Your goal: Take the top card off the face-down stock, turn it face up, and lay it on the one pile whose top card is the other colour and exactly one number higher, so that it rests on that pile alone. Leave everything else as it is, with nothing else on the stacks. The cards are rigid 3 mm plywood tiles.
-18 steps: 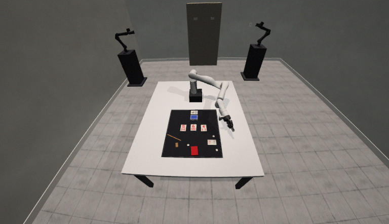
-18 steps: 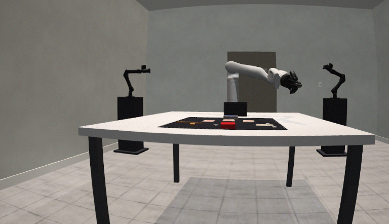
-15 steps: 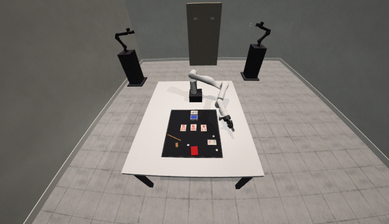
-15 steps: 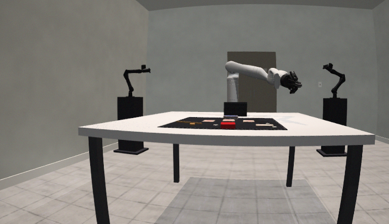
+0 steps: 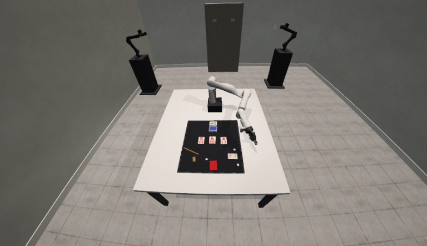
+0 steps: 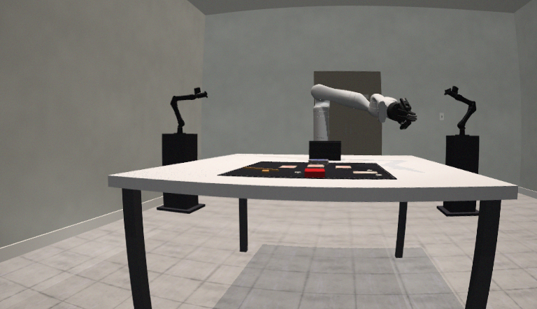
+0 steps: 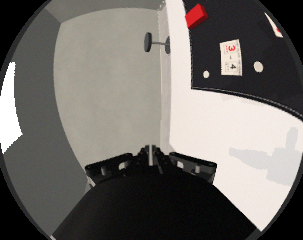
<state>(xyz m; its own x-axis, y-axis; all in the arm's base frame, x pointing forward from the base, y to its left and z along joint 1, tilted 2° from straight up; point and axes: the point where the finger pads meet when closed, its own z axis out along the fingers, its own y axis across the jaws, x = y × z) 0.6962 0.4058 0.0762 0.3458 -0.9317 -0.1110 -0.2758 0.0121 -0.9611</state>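
Right now the blue-backed card is 300 mm behind my hand, 390 mm to the right of it and 190 mm below it. From my hand the other things lie so: black mat: 130 mm behind, 390 mm to the right, 220 mm below; then black 6 card: 390 mm behind, 390 mm to the right, 200 mm below; then red block: 120 mm ahead, 360 mm to the right, 200 mm below.
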